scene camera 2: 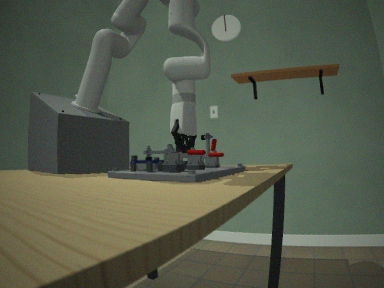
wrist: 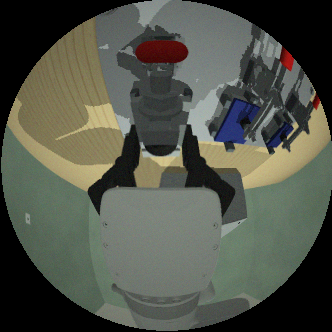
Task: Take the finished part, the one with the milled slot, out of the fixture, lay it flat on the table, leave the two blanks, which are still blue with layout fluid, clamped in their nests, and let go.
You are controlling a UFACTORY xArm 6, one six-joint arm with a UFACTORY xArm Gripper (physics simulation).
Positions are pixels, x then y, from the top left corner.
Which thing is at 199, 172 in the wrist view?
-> My gripper.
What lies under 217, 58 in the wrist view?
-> A fixture plate.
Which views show the finished part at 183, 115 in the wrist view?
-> The wrist view only.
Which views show my gripper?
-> Scene camera 2 and the wrist view: all of them.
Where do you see a clamp arm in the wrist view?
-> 159, 105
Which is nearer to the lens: the finished part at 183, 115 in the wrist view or the blue blank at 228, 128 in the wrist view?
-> The finished part.
